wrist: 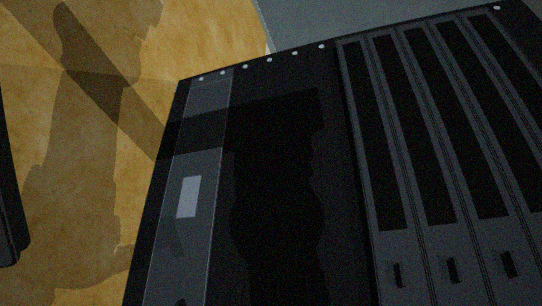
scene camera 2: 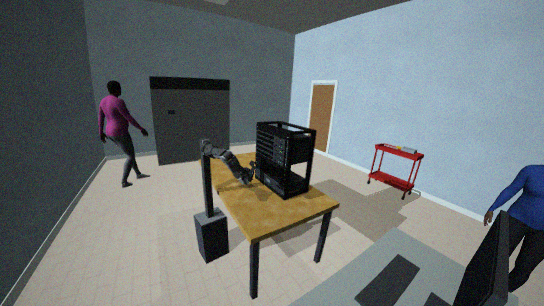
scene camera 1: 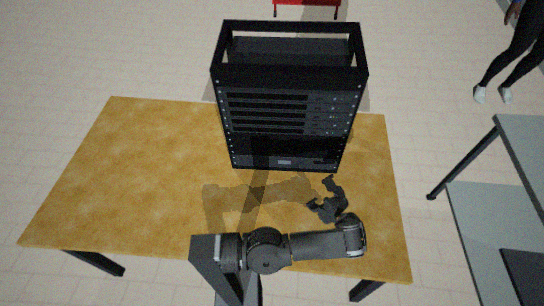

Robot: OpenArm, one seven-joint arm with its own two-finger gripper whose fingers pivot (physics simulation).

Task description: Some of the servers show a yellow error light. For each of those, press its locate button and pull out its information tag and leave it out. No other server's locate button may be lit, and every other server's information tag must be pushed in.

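Note:
The black rack [scene camera 1: 290, 79] [scene camera 2: 310, 170] [wrist: 157, 200] stands upright on the table, with several flat servers [scene camera 1: 267, 114] [scene camera 2: 268, 146] stacked in its upper part. In scene camera 1 a small yellowish light [scene camera 1: 333, 116] shows on the third server from the top; other tiny lights look whitish or bluish. Locate buttons and information tags are too small or dark to make out. In the wrist view small dark slots [wrist: 452, 270] show on the server fronts. My gripper [scene camera 1: 320, 191] [scene camera 2: 251, 171] is open and empty, in front of the rack's lower right part.
A lower panel with a pale label [scene camera 1: 284, 162] [wrist: 189, 195] sits at the rack's foot. The wooden table [scene camera 1: 125, 165] [scene camera 2: 280, 217] bears the rack. A grey desk [scene camera 1: 485, 215] stands to the right. A red cart [scene camera 2: 391, 181] and two people are farther off.

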